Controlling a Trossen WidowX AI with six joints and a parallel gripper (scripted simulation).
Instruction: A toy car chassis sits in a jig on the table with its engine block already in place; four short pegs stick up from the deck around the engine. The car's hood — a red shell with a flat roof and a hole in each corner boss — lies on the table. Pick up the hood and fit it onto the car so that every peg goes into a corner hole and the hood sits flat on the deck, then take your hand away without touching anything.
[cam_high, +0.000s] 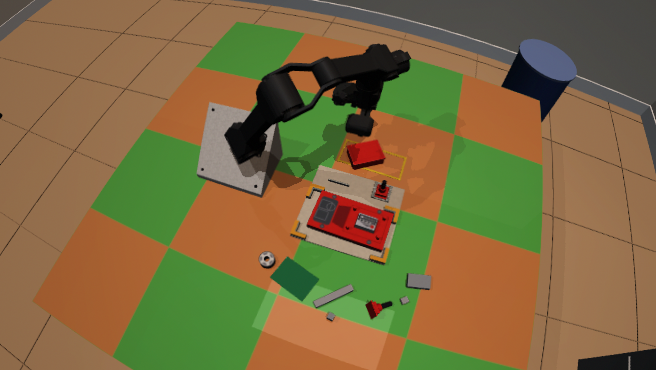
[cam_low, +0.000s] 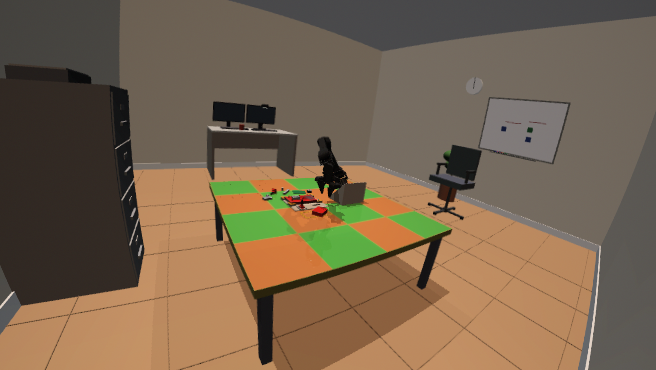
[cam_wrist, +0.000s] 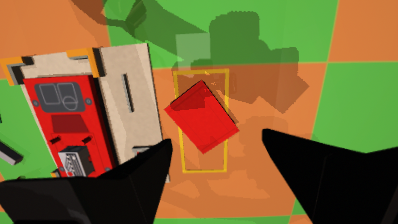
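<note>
Right now the red hood is 20 mm ahead of my gripper tip, 10 mm to the right of it and 100 mm below it. Round my gripper tip: grey engine block (100 mm ahead, 220 mm to the right, 100 mm below); grey bar (90 mm ahead, 420 mm to the right, 110 mm below); dark green plate (20 mm behind, 420 mm to the right, 120 mm below).
</note>
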